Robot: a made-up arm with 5 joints.
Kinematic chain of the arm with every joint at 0, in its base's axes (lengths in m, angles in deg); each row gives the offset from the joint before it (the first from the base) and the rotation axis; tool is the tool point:
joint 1: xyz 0 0 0.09 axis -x
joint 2: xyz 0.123 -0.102 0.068 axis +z
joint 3: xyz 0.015 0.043 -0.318 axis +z
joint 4: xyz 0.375 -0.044 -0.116 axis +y
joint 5: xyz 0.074 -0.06 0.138 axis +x
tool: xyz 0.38 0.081 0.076
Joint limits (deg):
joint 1: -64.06..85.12
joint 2: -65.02..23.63
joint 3: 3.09..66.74
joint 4: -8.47..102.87
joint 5: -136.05..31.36
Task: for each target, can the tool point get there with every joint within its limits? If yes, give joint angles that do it. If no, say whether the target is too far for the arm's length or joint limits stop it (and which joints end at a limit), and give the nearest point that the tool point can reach.
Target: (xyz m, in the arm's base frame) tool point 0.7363 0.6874 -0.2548
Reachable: yes | joints -37.56 16.13 16.02 61.50 -35.84
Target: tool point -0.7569 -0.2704 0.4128
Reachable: no: joint limits stop it (at a limit: joint 1, joint 2, joint 3, joint 4, joint 5) | nearest point 0.2129 -0.8469 0.4331 | short by 1.128 m
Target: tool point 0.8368 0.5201 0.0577
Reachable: yes | joints -37.69 0.42 36.01 2.15 -105.57
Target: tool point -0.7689 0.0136 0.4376
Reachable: no: joint limits stop it (at a limit: joint 1, joint 2, joint 3, joint 4) | nearest point 0.1140 0.4367 0.7021 | short by 1.014 m
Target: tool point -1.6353 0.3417 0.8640
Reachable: no: too far | nearest point 0.1078 0.4630 0.6938 | short by 1.756 m
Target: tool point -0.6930 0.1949 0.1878
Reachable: no: joint limits stop it (at a limit: joint 2, joint 3, joint 4) | nearest point 0.1098 0.6762 0.4293 | short by 0.967 m
